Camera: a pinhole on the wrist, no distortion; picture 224 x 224 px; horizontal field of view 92.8 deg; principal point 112.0 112.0 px. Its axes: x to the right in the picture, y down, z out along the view. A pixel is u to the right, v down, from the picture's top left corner.
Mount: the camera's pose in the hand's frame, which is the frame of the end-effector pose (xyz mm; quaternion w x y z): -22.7 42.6 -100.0 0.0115 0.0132 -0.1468 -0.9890
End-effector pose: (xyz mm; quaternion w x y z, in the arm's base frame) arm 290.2 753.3 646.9 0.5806 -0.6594 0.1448 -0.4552
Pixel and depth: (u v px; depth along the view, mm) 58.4 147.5 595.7
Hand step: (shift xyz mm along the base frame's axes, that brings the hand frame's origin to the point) 564.7 140.1 130.6
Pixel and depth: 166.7 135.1 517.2
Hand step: 186.6 461.3 -163.1
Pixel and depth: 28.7 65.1 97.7
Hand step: 52.3 -79.2 -82.4
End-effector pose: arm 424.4 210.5 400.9 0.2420 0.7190 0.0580 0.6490
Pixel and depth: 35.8 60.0 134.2
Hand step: -12.5 -104.7 123.1
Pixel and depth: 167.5 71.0 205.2
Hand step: 7.2 -226.9 -52.9
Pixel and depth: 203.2 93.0 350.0
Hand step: 106.3 -361.3 -227.3
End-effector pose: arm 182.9 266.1 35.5 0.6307 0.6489 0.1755 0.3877
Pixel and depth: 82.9 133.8 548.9
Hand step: 380.3 -247.8 170.2
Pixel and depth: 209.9 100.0 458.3
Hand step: -120.3 -572.7 105.2
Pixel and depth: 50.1 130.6 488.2
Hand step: 417.6 -110.0 213.4
